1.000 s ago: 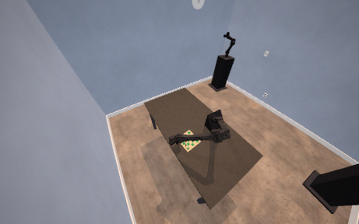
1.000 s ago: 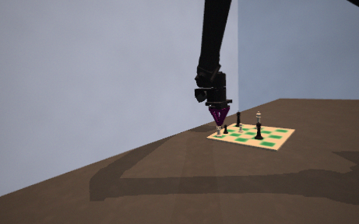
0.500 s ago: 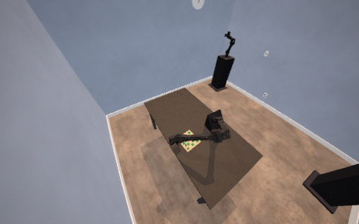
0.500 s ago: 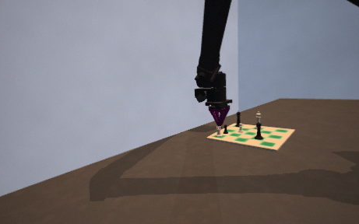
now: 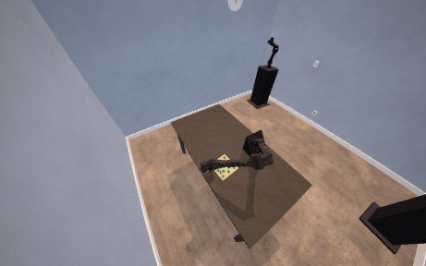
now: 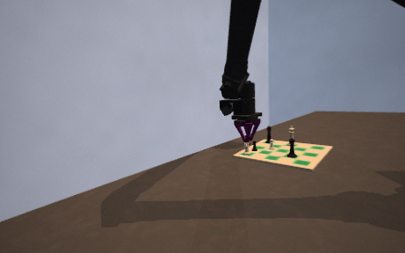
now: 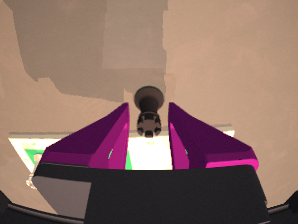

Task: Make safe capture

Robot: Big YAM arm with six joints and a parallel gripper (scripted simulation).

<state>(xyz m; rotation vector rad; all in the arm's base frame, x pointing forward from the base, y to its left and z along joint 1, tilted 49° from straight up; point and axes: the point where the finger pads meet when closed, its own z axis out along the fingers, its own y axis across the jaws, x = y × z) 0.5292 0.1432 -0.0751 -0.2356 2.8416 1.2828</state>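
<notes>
Now: hand 60 mm past the tall black piece, 50 mm to the left of it and 20 mm below it. The rest, counted from my hand: white pawn 110 mm behind, 10 mm to the left; then tall white piece 130 mm behind, 60 mm to the right, 20 mm above; then chessboard 140 mm behind, 10 mm to the left, 20 mm below.
</notes>
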